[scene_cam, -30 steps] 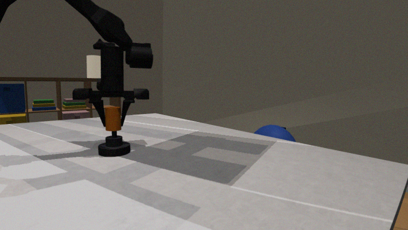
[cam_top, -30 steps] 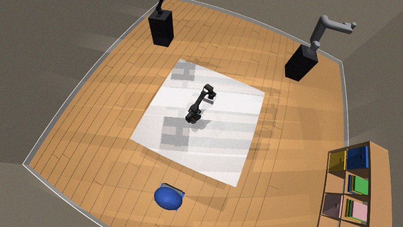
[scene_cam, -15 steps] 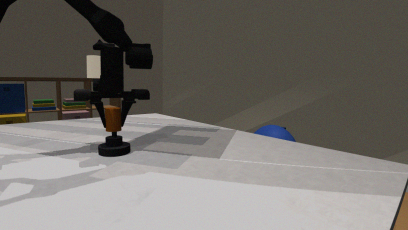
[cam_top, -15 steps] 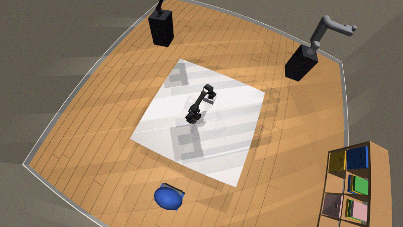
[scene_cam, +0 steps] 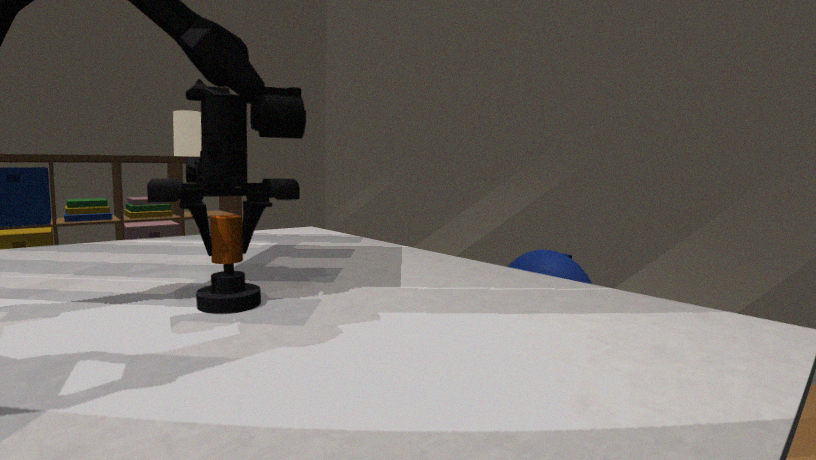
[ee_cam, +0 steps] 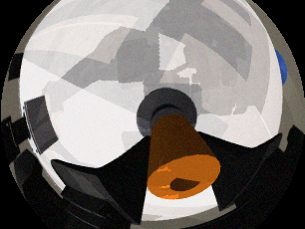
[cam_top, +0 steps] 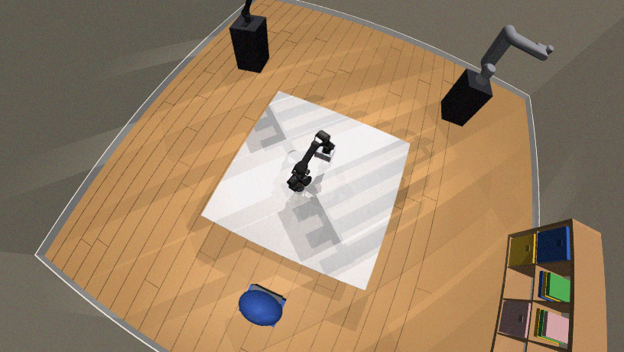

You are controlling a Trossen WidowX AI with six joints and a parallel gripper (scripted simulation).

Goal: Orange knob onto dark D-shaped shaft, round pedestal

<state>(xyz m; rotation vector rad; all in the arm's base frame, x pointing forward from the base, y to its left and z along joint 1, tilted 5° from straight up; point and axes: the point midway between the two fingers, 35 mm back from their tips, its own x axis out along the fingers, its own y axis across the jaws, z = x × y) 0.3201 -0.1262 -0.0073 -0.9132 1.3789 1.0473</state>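
Now: gripper tip 20 mm below the orange knob. The rest, counted from my gripper tip: dark pedestal: 40 mm below.
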